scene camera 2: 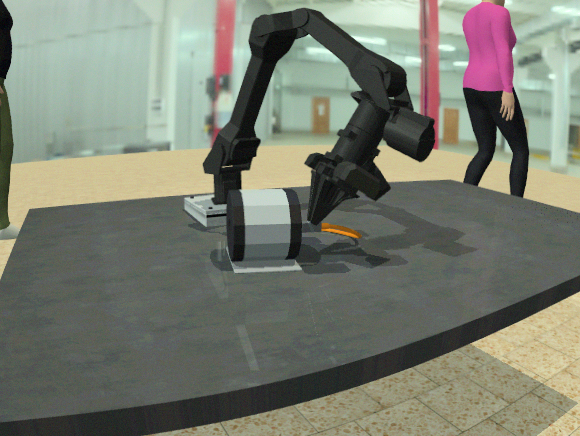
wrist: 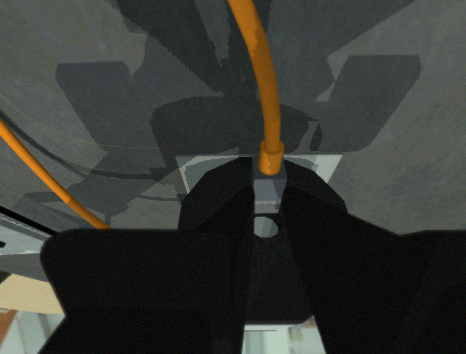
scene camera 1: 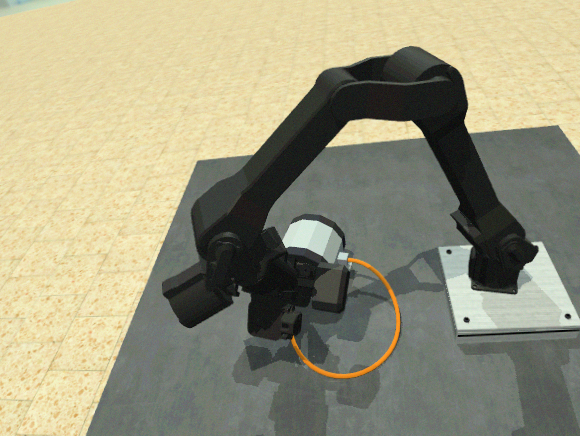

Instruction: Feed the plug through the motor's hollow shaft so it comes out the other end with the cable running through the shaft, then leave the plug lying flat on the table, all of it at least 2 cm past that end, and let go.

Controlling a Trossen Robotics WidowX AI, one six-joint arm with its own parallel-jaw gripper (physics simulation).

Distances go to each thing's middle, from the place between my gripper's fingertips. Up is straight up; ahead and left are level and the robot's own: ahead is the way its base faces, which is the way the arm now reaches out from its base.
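Labels:
As for the grey plug (wrist: 268, 189), my hand is 10 mm above it.

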